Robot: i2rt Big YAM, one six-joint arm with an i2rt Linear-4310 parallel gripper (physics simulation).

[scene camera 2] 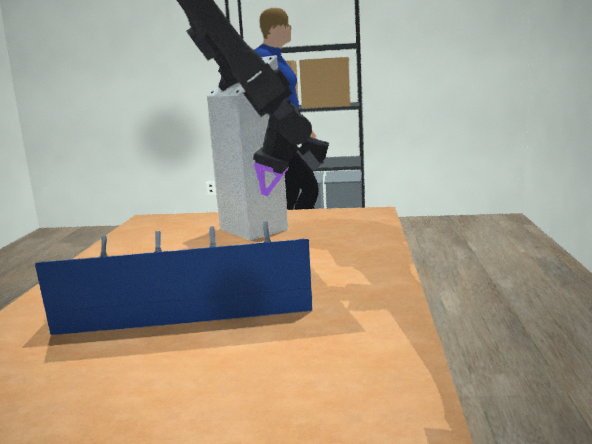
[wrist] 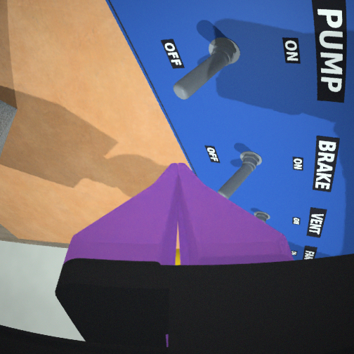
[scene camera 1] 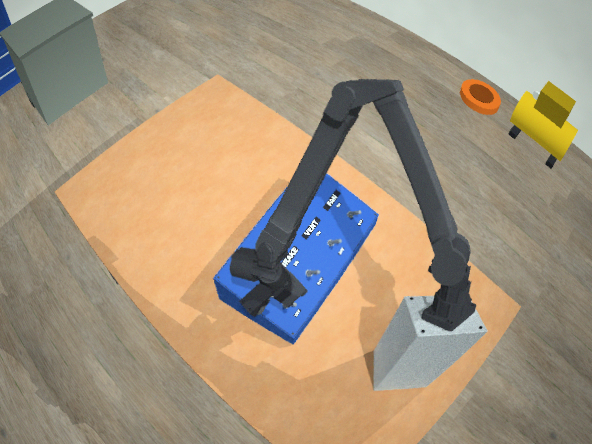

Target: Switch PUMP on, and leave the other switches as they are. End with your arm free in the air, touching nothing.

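A pump switch is visible, as is my gripper; the wrist view also shows the gripper.
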